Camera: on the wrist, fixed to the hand. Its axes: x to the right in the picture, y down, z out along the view.
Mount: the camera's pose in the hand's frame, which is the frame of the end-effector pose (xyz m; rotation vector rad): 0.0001 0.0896 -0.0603 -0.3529 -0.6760 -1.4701
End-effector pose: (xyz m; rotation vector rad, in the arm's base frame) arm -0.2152 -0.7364 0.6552 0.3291 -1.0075 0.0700
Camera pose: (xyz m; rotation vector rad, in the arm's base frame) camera -0.1845 -0.6332 0.6472 0.7179 -1.1849 -1.6159
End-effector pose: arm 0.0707 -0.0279 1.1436 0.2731 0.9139 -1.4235
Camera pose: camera 0.1304 0.0284 1.0734 -1.3440 0.7178 -2.3430
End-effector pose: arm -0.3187 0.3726 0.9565 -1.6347 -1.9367 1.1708
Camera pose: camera -0.2180 0.3941 0.9240 0.4562 -2.8401 0.6880
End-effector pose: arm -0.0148 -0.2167 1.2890 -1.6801 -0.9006 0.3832
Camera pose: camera 0.0578 -0.2641 1.2246 -0.7368 -2.4929 -0.2810
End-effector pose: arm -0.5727 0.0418 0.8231 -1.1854 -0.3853 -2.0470
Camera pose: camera -0.5461 -0.0547 0.7825 1.2953 0.9831 1.6788
